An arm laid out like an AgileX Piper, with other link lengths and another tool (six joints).
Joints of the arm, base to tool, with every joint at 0 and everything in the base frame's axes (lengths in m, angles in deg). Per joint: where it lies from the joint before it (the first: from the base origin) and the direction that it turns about. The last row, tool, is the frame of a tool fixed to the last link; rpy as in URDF.
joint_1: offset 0.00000 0.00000 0.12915 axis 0 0 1
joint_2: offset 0.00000 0.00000 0.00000 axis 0 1 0
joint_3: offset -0.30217 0.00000 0.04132 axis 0 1 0
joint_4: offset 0.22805 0.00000 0.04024 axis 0.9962 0 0.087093
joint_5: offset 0.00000 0.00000 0.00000 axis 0 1 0
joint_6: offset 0.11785 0.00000 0.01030 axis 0.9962 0 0.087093
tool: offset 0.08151 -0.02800 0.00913 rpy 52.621 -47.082 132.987
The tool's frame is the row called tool.
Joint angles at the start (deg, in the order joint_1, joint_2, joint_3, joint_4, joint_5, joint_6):
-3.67 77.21 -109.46 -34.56 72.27 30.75
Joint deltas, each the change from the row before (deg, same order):
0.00 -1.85 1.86 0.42 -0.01 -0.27
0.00 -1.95 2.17 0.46 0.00 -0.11
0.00 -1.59 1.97 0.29 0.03 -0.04
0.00 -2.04 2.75 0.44 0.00 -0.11
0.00 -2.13 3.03 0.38 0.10 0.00
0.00 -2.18 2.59 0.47 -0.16 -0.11
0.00 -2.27 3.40 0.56 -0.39 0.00
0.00 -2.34 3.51 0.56 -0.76 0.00
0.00 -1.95 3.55 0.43 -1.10 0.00
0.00 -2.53 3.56 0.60 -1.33 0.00
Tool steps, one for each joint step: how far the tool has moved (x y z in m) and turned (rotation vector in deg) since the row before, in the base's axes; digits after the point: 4 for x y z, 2 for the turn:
-0.0090 0.0016 -0.0017 0.15 0.14 0.38
-0.0093 0.0018 -0.0033 0.30 0.26 0.33
-0.0075 0.0012 -0.0040 0.24 0.41 0.18
-0.0092 0.0017 -0.0066 0.32 0.75 0.31
-0.0098 0.0016 -0.0083 0.40 0.96 0.18
-0.0097 0.0019 -0.0057 0.28 0.31 0.39
-0.0088 0.0022 -0.0098 0.40 0.77 0.48
-0.0082 0.0024 -0.0097 0.29 0.50 0.64
-0.0053 0.0020 -0.0107 0.11 0.65 0.70
-0.0077 0.0028 -0.0091 0.17 -0.13 0.88

